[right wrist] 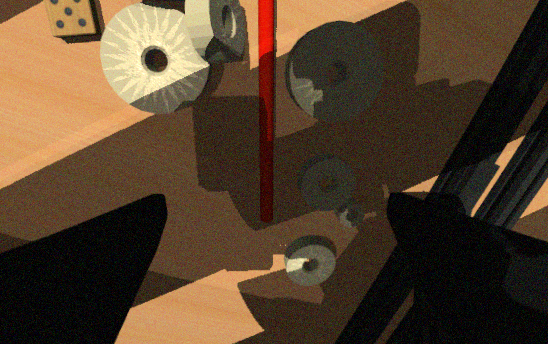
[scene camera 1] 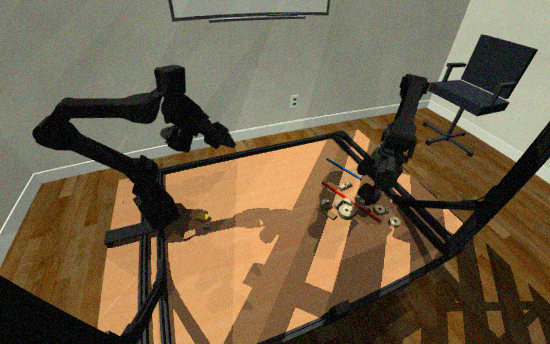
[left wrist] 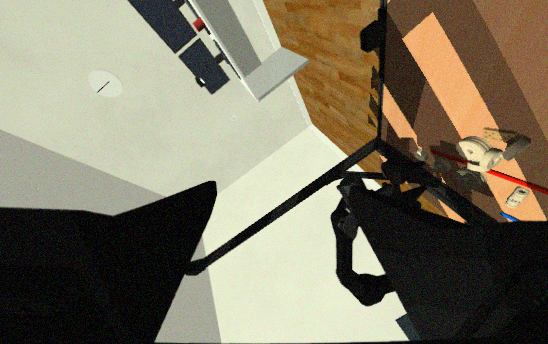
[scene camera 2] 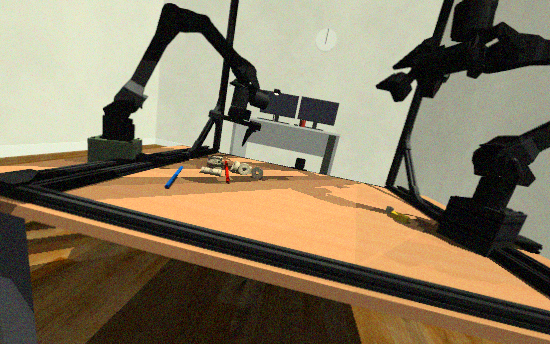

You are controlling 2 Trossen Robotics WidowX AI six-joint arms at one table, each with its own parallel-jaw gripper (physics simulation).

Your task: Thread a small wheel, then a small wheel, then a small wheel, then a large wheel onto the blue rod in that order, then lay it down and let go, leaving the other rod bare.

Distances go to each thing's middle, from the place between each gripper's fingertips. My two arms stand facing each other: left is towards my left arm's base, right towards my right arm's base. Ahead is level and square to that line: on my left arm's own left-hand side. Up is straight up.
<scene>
Right now my left hand is 43 cm to the left of the red rod [right wrist: 265, 22], 38 cm above it and 2 cm short of it.
Right now the red rod is 70 mm ahead of my right hand, 30 mm to the left of it and 80 mm below it.
</scene>
